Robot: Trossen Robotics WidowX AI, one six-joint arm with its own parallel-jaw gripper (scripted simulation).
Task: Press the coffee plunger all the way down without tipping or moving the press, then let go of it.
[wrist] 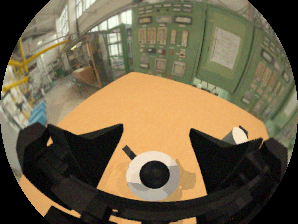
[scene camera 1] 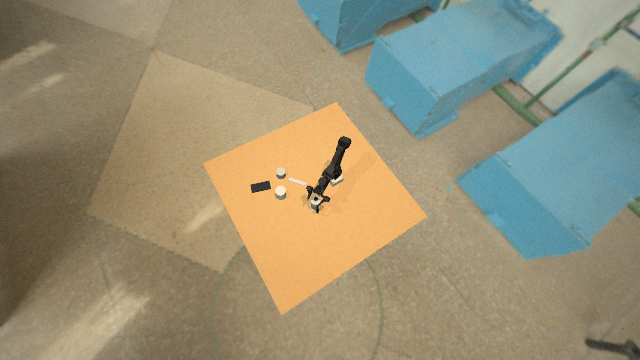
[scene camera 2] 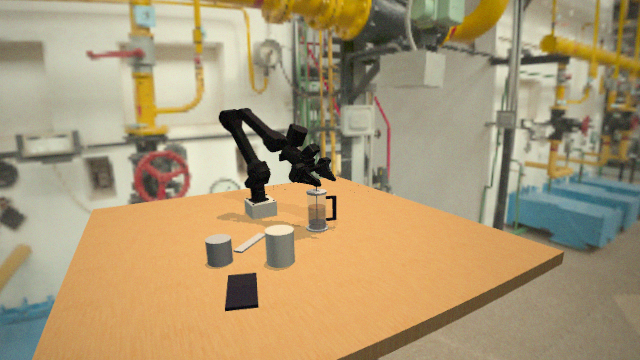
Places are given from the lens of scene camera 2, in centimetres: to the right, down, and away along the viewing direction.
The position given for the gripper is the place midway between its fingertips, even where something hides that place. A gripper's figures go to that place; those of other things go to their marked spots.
gripper (scene camera 2: 328, 183): 3, 1, 112
glass coffee press (scene camera 2: 316, 198): -1, 6, 113
flat black slab (scene camera 2: 241, 293): -18, 26, 76
white cylinder (scene camera 2: 279, 240): -11, 16, 88
The marked spots on the glass coffee press and the white cylinder are 28 cm apart.
